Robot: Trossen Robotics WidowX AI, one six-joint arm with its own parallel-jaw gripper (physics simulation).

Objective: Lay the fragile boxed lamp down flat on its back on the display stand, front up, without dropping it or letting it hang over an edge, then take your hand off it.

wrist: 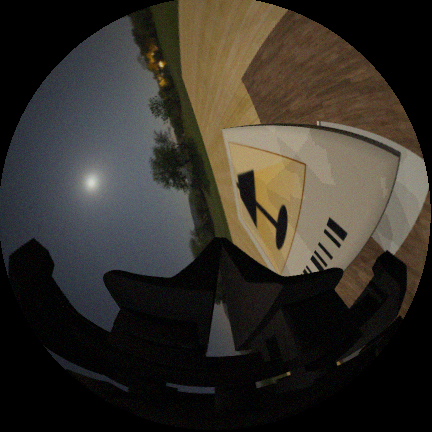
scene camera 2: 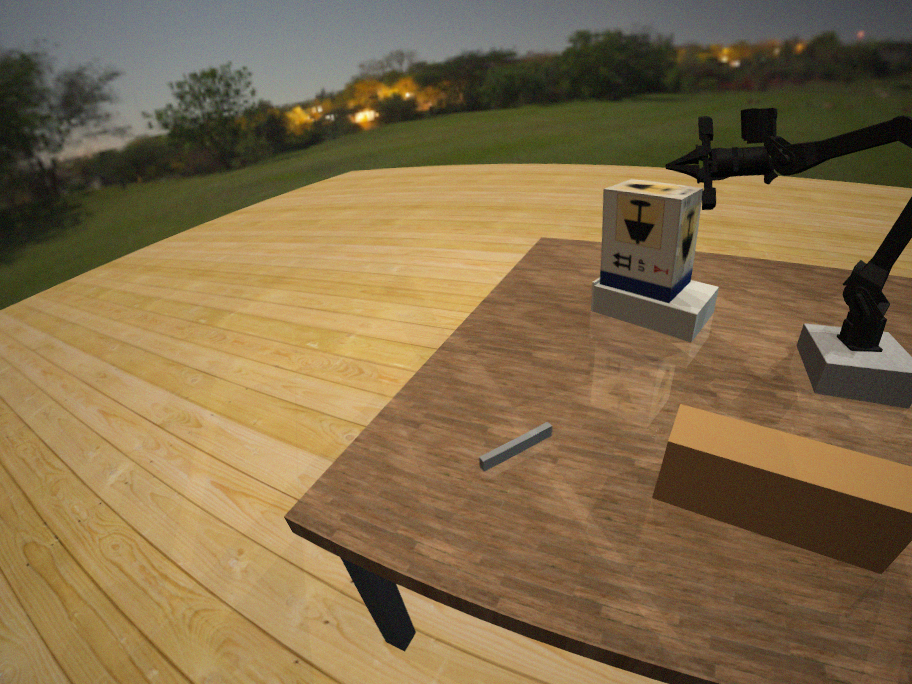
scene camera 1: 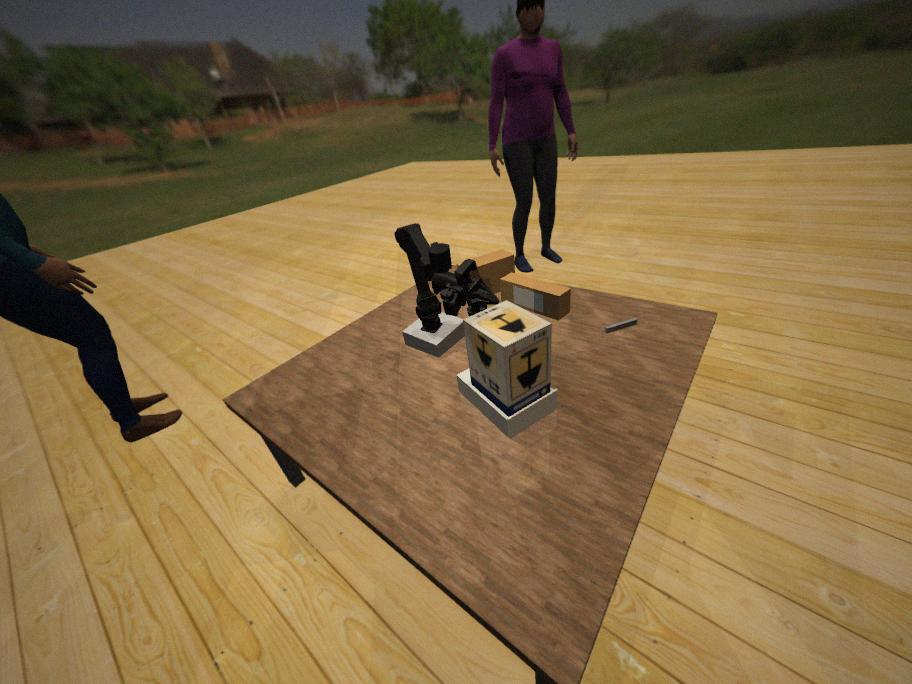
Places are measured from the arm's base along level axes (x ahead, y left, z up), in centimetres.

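Pixels of known places: gripper, fingertip midpoint: (wrist: 218, 242) (scene camera 2: 665, 166) (scene camera 1: 498, 302); arm's base, origin of the base link: (scene camera 2: 858, 343) (scene camera 1: 431, 326).
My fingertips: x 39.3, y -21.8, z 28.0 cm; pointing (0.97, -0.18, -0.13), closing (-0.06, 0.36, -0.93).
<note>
Ahead of a thing's pixels: the offset from my fingertips to its top centre. Level surfaces: height alone.
The boxed lamp (scene camera 1: 509, 356) (scene camera 2: 650, 238) (wrist: 334, 181) is a white carton with yellow panels that bear a black lamp picture. It stands upright on the low white display stand (scene camera 1: 510, 420) (scene camera 2: 657, 314) (wrist: 407, 189) on the brown table {dz -34.5 cm} (scene camera 1: 440, 502) (scene camera 2: 521, 353). My gripper (scene camera 1: 491, 300) (scene camera 2: 672, 164) (wrist: 218, 242) is shut and empty. It is turned on its side, with its tips close by the box's upper back edge. I cannot tell whether they touch the box.
Two cardboard boxes {dy +58.8, dx -11.1, dz -23.5 cm} (scene camera 1: 536, 293) {dy +67.9, dx -36.9, dz -18.5 cm} (scene camera 1: 494, 265) lie behind the lamp box; one also shows in scene camera 2 (scene camera 2: 734, 468). A small grey bar {dy +51.7, dx +24.8, dz -32.3 cm} (scene camera 1: 620, 326) (scene camera 2: 516, 445) lies on the table. A person in purple (scene camera 1: 529, 122) stands behind the table. Another person's feet (scene camera 1: 148, 415) show at the left.
</note>
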